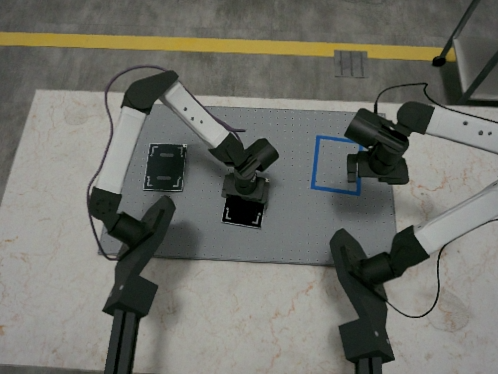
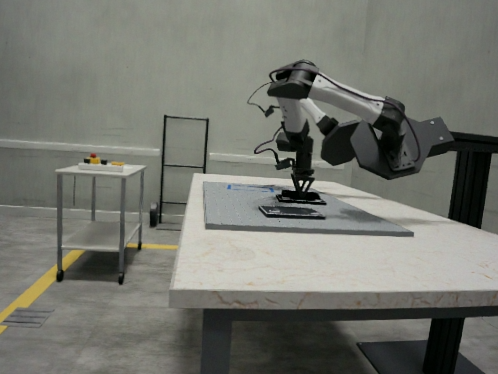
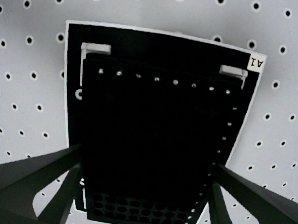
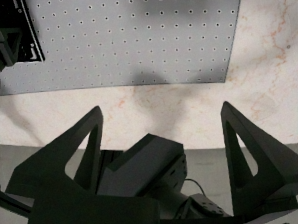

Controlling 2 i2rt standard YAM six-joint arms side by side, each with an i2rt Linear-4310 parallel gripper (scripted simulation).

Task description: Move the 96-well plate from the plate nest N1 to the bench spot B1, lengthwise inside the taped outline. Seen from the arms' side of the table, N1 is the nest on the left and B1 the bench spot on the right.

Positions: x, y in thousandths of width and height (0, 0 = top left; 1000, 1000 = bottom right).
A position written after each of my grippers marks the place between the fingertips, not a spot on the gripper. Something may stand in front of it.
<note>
In view: my left gripper (image 1: 493, 531), my right gripper (image 1: 742, 485) and a black 96-well plate (image 3: 398, 775).
My left gripper shows as well in image 2 (image 2: 603, 523) and in image 3 (image 3: 498, 717). My right gripper is seen too in image 4 (image 4: 539, 484).
</note>
